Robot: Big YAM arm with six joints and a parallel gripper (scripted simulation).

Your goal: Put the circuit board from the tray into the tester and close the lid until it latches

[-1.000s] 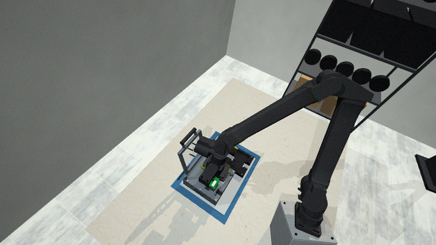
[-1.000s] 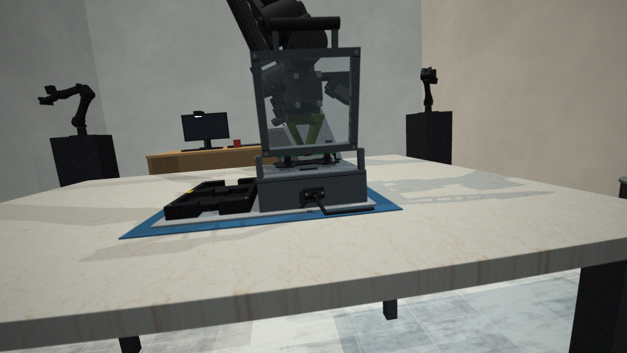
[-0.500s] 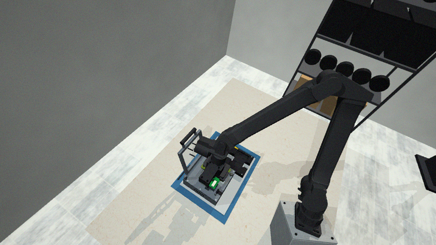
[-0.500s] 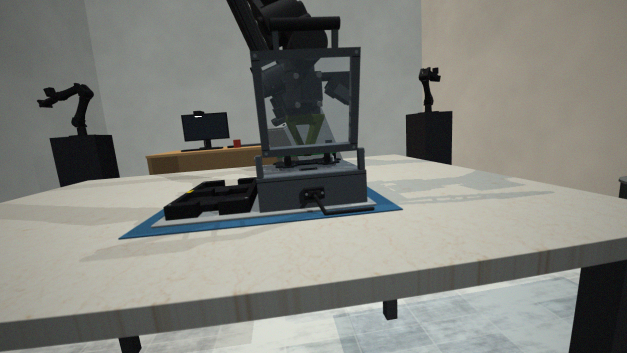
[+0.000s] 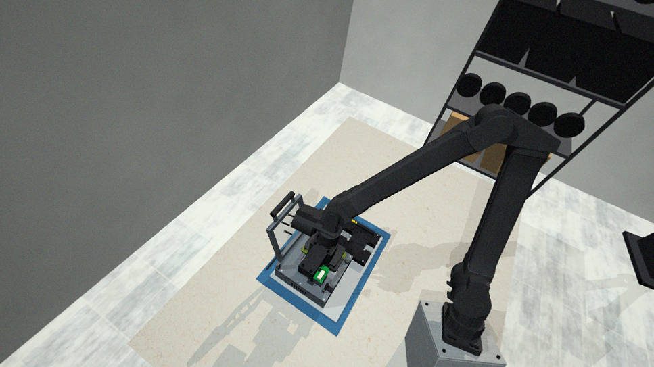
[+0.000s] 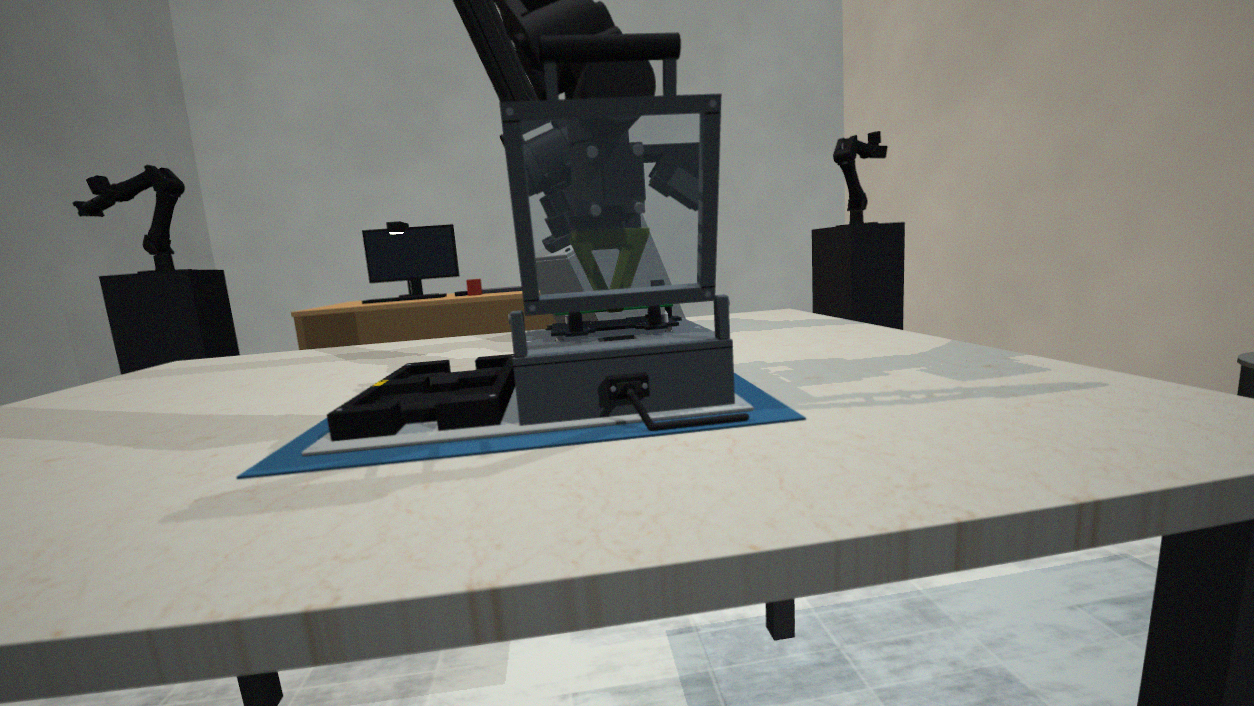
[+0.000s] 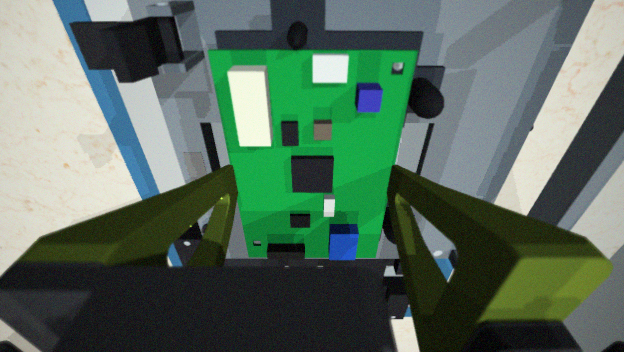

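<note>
The green circuit board is right at my hand. Also, from my hand: latch hook (5 cm behind, 7 cm to the left); then dark plate (1 cm ahead, 2 cm below); then clear lid (12 cm ahead, 2 cm to the right, 9 cm above).
</note>
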